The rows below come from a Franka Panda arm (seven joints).
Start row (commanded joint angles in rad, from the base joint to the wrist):
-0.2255 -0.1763 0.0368 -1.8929 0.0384 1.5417 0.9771
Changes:
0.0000 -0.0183 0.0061 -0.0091 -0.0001 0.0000 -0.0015
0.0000 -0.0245 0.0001 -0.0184 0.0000 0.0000 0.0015
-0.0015 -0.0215 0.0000 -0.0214 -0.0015 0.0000 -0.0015
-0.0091 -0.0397 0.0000 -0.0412 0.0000 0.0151 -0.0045
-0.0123 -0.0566 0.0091 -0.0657 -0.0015 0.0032 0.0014
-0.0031 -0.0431 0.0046 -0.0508 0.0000 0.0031 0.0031
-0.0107 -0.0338 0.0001 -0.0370 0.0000 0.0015 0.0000
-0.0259 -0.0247 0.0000 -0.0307 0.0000 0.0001 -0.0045
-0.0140 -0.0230 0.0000 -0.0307 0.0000 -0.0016 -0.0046
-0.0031 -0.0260 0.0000 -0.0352 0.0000 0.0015 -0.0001
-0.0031 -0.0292 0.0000 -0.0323 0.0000 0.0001 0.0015
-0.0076 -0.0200 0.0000 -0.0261 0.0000 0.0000 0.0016
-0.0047 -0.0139 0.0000 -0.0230 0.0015 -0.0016 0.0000
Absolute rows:
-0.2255 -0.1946 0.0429 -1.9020 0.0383 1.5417 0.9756
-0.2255 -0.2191 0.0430 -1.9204 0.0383 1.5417 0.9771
-0.2270 -0.2406 0.0430 -1.9418 0.0368 1.5417 0.9756
-0.2361 -0.2803 0.0430 -1.9830 0.0368 1.5568 0.9711
-0.2484 -0.3369 0.0521 -2.0487 0.0353 1.5600 0.9725
-0.2515 -0.3800 0.0567 -2.0995 0.0353 1.5631 0.9756
-0.2622 -0.4138 0.0568 -2.1365 0.0353 1.5646 0.9756
-0.2881 -0.4385 0.0568 -2.1672 0.0353 1.5647 0.9711
-0.3021 -0.4615 0.0568 -2.1979 0.0353 1.5631 0.9665
-0.3052 -0.4875 0.0568 -2.2331 0.0353 1.5646 0.9664
-0.3083 -0.5167 0.0568 -2.2654 0.0353 1.5647 0.9679
-0.3159 -0.5367 0.0568 -2.2915 0.0353 1.5647 0.9695
-0.3206 -0.5506 0.0568 -2.3145 0.0368 1.5631 0.9695

